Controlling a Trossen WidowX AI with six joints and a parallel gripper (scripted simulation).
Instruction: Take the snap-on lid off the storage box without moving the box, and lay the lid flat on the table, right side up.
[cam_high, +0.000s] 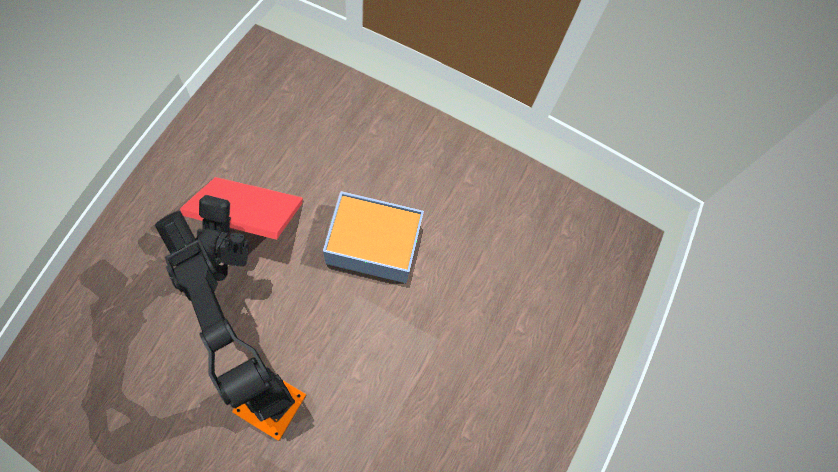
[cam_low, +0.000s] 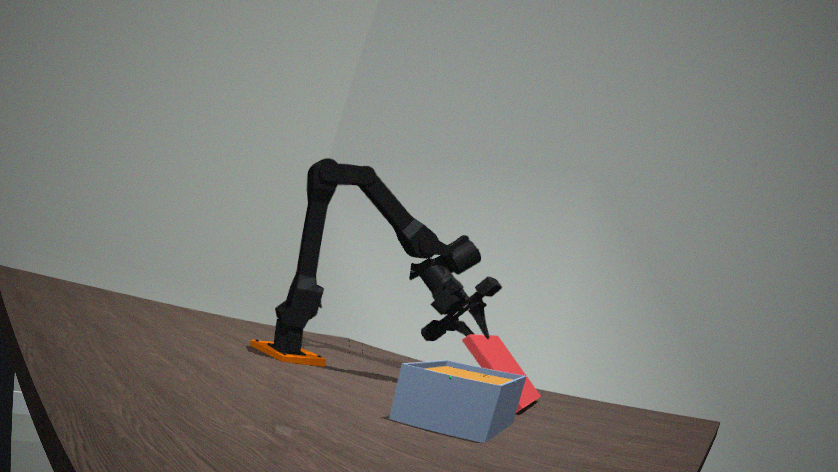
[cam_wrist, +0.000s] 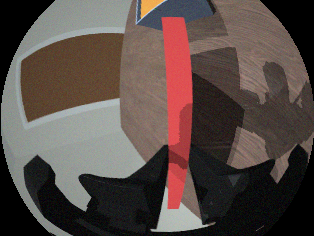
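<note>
The red lid is 6 cm ahead of my gripper tip, 3 cm to the left of it and 5 cm below it. The rest, counted from my gripper tip: blue storage box: 20 cm ahead, 25 cm to the right, 8 cm below.
</note>
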